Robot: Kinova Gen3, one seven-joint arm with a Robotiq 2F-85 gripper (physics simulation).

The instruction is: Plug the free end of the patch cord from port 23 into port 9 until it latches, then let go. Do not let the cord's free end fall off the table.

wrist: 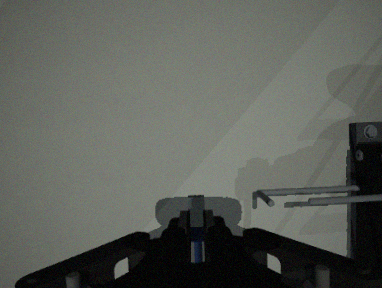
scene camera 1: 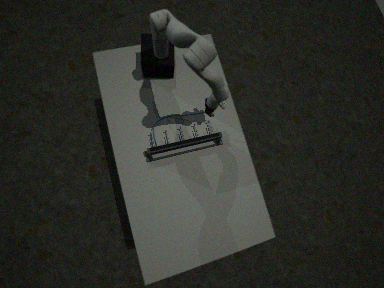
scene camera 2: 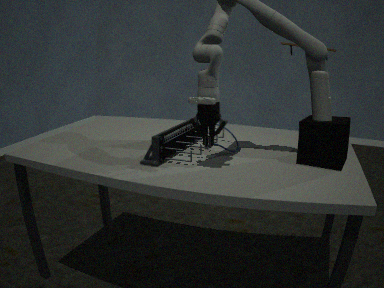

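Where they show: gripper, fingertip midpoint: (wrist: 197,223) (scene camera 1: 206,112) (scene camera 2: 208,146); arm's base, origin of the base link: (scene camera 1: 161,52) (scene camera 2: 321,119).
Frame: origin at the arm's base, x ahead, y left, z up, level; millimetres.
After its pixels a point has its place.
Note:
My gripper (scene camera 1: 211,115) @(z -103, x 414, y 225 mm) (scene camera 2: 208,143) @(z -103, x 414, y 225 mm) (wrist: 197,223) @(z -103, x 414, y 225 mm) is shut on the patch cord's free-end plug (wrist: 197,210) @(z -97, x 414, y 236 mm), a small grey block with a blue rear part. It points down, low over the table on the arm's side of the patch panel, near the panel's right end in scene camera 1. The blue cord (scene camera 1: 164,117) @(z -167, x 379, y -56 mm) (scene camera 2: 238,143) @(z -162, x 385, y -79 mm) (wrist: 198,252) @(z -100, x 414, y 205 mm) curves from the gripper to the panel's left end in that view. The black patch panel (scene camera 1: 185,143) @(z -78, x 600, y 33 mm) (scene camera 2: 156,150) @(z -121, x 586, y 281 mm) (wrist: 367,175) @(z -147, x 574, y 250 mm) is apart from the plug, at the right in the wrist view. Port numbers are unreadable.
Thin grey rods (scene camera 1: 194,131) @(z -159, x 520, y 131 mm) (wrist: 305,191) @(z -157, x 519, y 234 mm) with bent ends stick out from the panel's arm side, beside the gripper. The black robot base (scene camera 1: 158,67) @(z -37, x 80, y -34 mm) (scene camera 2: 324,142) @(z -73, x -18, y 91 mm) stands at the table's end. The table's long edge (scene camera 1: 243,135) @(z -174, x 615, y 473 mm) runs beyond the gripper in scene camera 1.

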